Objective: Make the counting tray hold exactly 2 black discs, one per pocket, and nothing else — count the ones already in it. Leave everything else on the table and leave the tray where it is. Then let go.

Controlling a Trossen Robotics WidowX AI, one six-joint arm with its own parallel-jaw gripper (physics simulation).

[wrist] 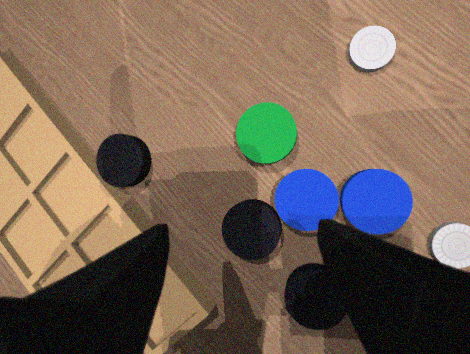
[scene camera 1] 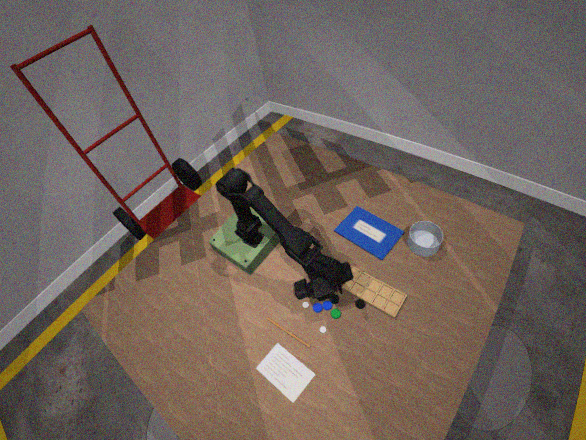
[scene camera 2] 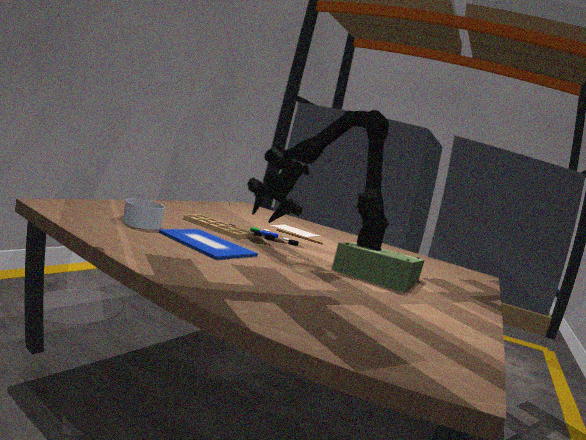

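The wooden counting tray lies flat; its pockets that show hold no disc, and part of it is hidden by the arm in scene camera 1 and by a finger in the wrist view. One black disc lies beside the tray's long edge. A second black disc lies on the table between the fingertips' lines of sight, touching or nearly touching a blue disc. A third black disc is partly hidden by the right finger. My gripper is open and empty, above the table.
Near the black discs lie a green disc, another blue disc and white discs. A blue folder, a grey bowl, a thin stick and a paper sheet are on the table.
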